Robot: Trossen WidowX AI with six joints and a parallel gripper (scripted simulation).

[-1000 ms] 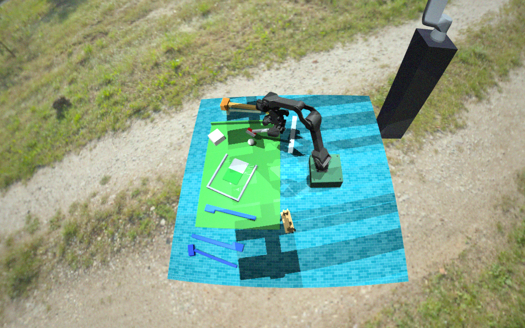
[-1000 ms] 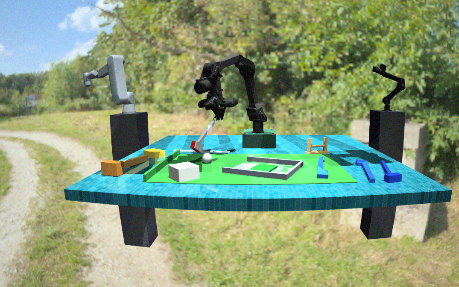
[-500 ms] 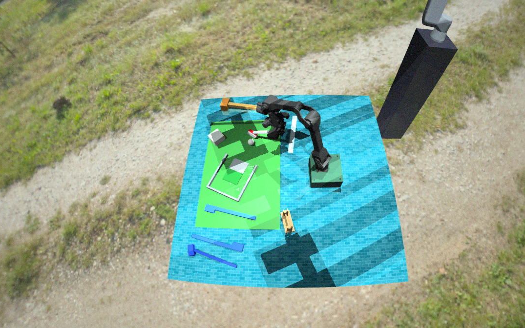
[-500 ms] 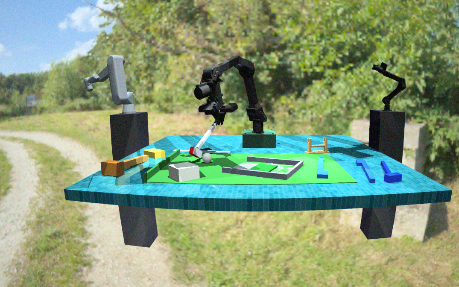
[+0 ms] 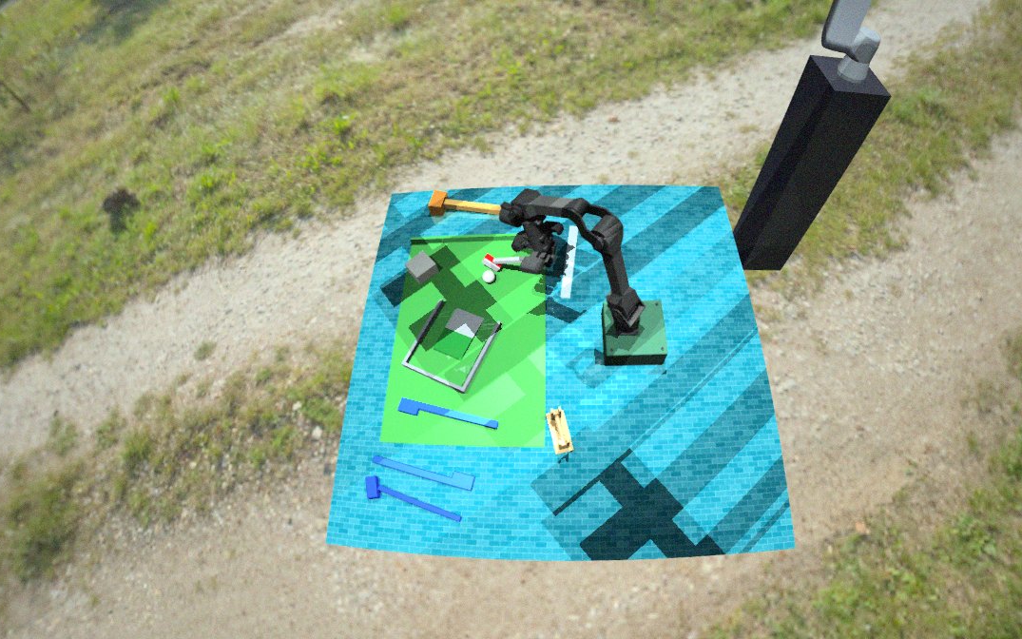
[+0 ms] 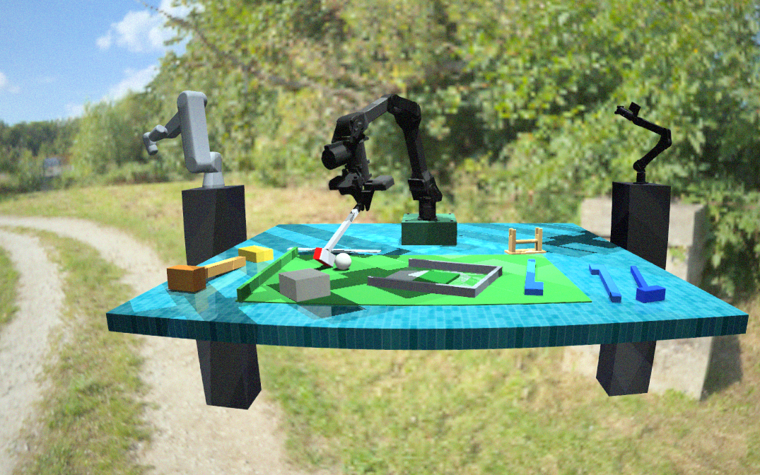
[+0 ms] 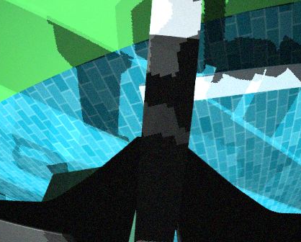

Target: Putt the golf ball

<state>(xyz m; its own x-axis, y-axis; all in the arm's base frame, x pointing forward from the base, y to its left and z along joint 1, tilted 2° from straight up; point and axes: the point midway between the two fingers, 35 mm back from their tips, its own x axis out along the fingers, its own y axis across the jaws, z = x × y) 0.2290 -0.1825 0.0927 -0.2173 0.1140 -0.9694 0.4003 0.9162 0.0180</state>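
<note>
My gripper tip is 11 cm short of the red putter, 4 cm to the left of it and 4 cm above it. Round my gripper tip: white bar 7 cm behind, 11 cm to the right, 13 cm below; yellow block 6 cm ahead, 32 cm to the right, 12 cm below; white golf ball 20 cm ahead, 4 cm to the right, 11 cm below.
</note>
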